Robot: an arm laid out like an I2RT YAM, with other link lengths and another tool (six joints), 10 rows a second.
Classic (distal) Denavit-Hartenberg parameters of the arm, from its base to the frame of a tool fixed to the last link. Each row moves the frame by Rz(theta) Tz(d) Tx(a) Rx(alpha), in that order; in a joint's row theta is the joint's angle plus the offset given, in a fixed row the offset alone. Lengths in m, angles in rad.
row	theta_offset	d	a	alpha
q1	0	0.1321	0.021	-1.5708
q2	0	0	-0.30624	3.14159
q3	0.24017	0	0.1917	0
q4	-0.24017	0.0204	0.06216	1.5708
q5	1.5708	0.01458	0	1.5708
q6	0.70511	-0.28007	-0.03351	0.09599
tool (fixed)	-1.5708	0.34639	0	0
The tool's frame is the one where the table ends.
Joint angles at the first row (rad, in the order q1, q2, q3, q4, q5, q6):
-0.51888, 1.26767, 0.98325, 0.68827, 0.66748, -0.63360
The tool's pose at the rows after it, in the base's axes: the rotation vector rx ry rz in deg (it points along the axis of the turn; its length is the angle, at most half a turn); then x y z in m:
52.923 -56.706 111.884 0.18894 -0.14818 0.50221
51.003 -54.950 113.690 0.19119 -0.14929 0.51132
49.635 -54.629 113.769 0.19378 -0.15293 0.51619
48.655 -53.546 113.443 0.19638 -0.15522 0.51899
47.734 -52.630 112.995 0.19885 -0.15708 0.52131
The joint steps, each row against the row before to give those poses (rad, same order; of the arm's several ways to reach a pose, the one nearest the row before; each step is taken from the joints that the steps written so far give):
0.00018, 0.02435, 0.05453, 0.03883, -0.00444, -0.02687
-0.00851, 0.01900, 0.03375, 0.03020, -0.02525, -0.01468
-0.00884, 0.01958, 0.02665, 0.01349, -0.00135, -0.00809
-0.00623, 0.01572, 0.01451, 0.02336, -0.00390, -0.02314
-0.00373, 0.01406, 0.01236, 0.02242, -0.00009, -0.02326

